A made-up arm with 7 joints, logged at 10 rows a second.
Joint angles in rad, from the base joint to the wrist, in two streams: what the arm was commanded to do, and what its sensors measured. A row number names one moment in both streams.
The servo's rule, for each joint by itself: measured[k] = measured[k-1] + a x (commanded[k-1-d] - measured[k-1]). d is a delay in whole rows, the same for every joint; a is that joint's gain. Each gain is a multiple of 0.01, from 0.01 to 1. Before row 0 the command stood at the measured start. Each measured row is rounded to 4 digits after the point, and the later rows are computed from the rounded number. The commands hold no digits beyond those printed.
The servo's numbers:
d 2
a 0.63 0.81 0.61 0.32 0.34 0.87 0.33
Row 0, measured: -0.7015 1.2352 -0.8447 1.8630 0.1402 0.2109 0.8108
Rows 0 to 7, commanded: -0.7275 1.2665 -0.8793 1.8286 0.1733 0.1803 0.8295; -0.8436 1.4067 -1.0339 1.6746 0.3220 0.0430 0.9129; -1.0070 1.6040 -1.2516 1.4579 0.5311 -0.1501 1.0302; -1.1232 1.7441 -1.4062 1.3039 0.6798 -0.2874 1.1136; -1.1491 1.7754 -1.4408 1.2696 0.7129 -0.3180 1.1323; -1.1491 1.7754 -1.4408 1.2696 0.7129 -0.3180 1.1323; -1.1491 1.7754 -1.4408 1.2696 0.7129 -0.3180 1.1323; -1.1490 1.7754 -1.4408 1.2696 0.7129 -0.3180 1.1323
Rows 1 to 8, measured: -0.7015 1.2352 -0.8447 1.8630 0.1402 0.2109 0.8108; -0.7015 1.2352 -0.8447 1.8630 0.1402 0.2109 0.8108; -0.7179 1.2606 -0.8658 1.8520 0.1515 0.1843 0.8170; -0.7971 1.3789 -0.9683 1.7952 0.2095 0.0614 0.8486; -0.9293 1.5612 -1.1411 1.6873 0.3188 -0.1226 0.9085; -1.0515 1.7093 -1.3028 1.5646 0.4415 -0.2660 0.9762; -1.1130 1.7628 -1.3870 1.4702 0.5338 -0.3112 1.0277; -1.1357 1.7730 -1.4198 1.4060 0.5947 -0.3171 1.0622
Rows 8 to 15, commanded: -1.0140 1.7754 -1.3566 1.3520 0.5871 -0.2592 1.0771; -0.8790 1.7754 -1.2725 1.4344 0.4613 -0.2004 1.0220; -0.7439 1.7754 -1.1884 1.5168 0.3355 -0.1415 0.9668; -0.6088 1.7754 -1.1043 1.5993 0.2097 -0.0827 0.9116; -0.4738 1.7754 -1.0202 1.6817 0.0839 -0.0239 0.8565; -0.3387 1.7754 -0.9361 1.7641 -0.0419 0.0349 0.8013; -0.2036 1.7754 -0.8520 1.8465 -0.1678 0.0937 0.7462; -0.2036 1.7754 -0.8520 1.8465 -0.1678 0.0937 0.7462
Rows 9 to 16, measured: -1.1441 1.7749 -1.4326 1.3624 0.6349 -0.3179 1.0853; -1.1472 1.7753 -1.4376 1.3327 0.6614 -0.3180 1.1008; -1.0633 1.7754 -1.3882 1.3389 0.6361 -0.2668 1.0930; -0.9472 1.7754 -1.3176 1.3695 0.5767 -0.2090 1.0696; -0.8191 1.7754 -1.2388 1.4166 0.4947 -0.1503 1.0357; -0.6866 1.7754 -1.1568 1.4751 0.3978 -0.0915 0.9947; -0.5525 1.7754 -1.0735 1.5412 0.2911 -0.0327 0.9491; -0.4178 1.7754 -0.9897 1.6125 0.1779 0.0261 0.9003
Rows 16 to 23, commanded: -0.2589 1.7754 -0.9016 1.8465 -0.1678 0.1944 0.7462; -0.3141 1.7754 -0.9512 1.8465 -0.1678 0.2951 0.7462; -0.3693 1.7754 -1.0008 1.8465 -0.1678 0.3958 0.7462; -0.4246 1.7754 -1.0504 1.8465 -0.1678 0.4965 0.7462; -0.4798 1.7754 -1.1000 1.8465 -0.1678 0.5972 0.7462; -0.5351 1.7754 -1.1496 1.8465 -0.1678 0.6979 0.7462; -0.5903 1.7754 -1.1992 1.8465 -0.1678 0.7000 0.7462; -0.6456 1.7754 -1.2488 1.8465 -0.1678 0.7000 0.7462
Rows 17 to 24, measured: -0.2829 1.7754 -0.9057 1.6874 0.0604 0.0849 0.8494; -0.2329 1.7754 -0.8729 1.7383 -0.0172 0.0926 0.8153; -0.2493 1.7754 -0.8904 1.7729 -0.0684 0.1812 0.7925; -0.2901 1.7754 -0.9275 1.7965 -0.1022 0.2803 0.7772; -0.3400 1.7754 -0.9722 1.8125 -0.1245 0.3808 0.7670; -0.3933 1.7754 -1.0199 1.8234 -0.1392 0.4815 0.7601; -0.4478 1.7754 -1.0688 1.8308 -0.1489 0.5822 0.7555; -0.5028 1.7754 -1.1181 1.8358 -0.1553 0.6829 0.7524
